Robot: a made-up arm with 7 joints.
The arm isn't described. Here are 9 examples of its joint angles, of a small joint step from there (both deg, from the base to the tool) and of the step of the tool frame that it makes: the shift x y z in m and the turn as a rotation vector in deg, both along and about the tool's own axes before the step.
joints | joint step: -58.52 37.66 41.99 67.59 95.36 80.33 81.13 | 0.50 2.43 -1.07 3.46 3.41 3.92 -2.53
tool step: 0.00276 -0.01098 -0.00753 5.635 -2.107 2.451
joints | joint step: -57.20 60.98 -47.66 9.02 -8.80 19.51 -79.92 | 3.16 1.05 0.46 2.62 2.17 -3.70 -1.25
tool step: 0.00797 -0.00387 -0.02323 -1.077 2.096 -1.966
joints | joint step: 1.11 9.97 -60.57 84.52 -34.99 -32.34 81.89 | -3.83 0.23 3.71 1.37 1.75 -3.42 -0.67
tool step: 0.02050 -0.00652 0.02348 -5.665 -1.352 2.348
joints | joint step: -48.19 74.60 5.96 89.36 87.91 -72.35 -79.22 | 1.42 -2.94 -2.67 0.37 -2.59 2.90 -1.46
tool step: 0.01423 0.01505 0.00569 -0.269 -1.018 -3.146
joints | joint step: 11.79 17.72 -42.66 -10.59 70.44 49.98 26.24 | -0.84 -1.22 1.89 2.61 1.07 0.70 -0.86
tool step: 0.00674 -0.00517 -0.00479 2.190 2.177 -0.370
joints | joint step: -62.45 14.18 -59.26 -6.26 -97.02 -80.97 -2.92 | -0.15 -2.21 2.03 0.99 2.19 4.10 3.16
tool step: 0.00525 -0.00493 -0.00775 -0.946 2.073 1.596
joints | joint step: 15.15 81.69 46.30 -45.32 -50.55 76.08 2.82 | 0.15 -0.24 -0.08 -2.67 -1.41 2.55 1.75
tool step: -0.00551 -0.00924 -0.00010 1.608 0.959 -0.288
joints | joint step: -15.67 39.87 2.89 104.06 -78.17 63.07 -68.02 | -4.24 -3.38 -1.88 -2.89 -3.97 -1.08 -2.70
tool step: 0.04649 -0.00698 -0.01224 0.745 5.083 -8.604
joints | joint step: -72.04 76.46 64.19 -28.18 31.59 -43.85 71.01 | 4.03 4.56 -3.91 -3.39 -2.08 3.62 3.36
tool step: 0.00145 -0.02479 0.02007 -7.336 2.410 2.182
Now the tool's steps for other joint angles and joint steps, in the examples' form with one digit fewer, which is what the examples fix.
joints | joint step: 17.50 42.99 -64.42 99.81 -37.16 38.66 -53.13 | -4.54 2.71 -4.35 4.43 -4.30 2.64 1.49
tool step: -0.0373 0.0210 -0.0030 -7.13 -3.48 5.08
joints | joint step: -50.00 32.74 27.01 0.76 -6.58 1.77 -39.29 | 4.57 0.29 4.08 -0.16 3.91 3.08 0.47
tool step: -0.0267 0.0094 -0.0172 0.70 8.77 3.88
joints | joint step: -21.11 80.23 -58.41 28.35 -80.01 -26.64 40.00 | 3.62 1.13 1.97 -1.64 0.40 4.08 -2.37
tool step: -0.0056 0.0071 -0.0115 3.72 4.14 -2.64
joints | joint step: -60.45 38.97 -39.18 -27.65 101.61 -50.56 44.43 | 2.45 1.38 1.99 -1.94 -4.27 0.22 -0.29
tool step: -0.0026 0.0078 0.0034 -1.53 3.06 2.30
